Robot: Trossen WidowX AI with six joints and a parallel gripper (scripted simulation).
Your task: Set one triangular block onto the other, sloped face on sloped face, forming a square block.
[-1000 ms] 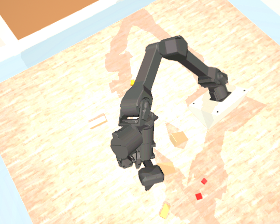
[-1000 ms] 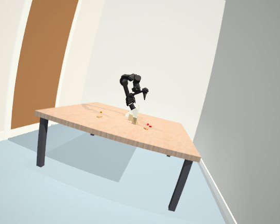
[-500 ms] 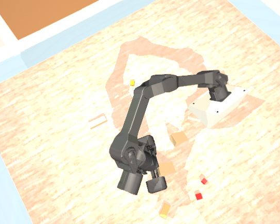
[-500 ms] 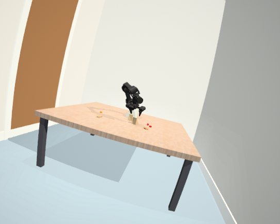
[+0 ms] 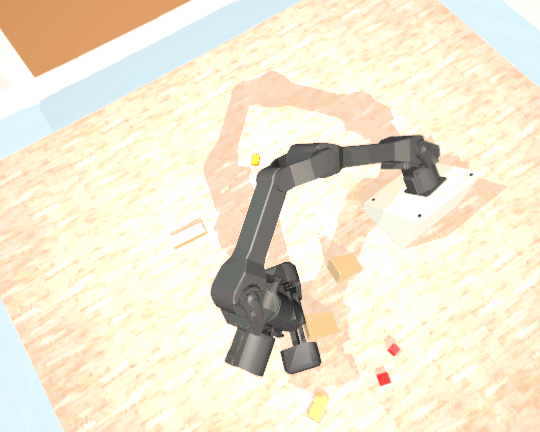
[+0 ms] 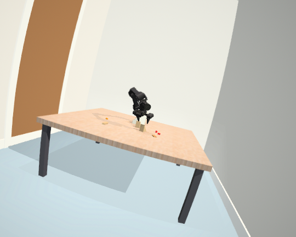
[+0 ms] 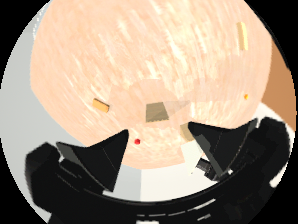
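Now: the tan triangular block 20 mm behind my gripper tip, 10 mm to the left of it and 70 mm below it. The rest, counted from my gripper tip: orange cube 200 mm behind, 360 mm to the right, 80 mm below; flat wooden block 40 mm ahead, 330 mm to the right, 80 mm below.
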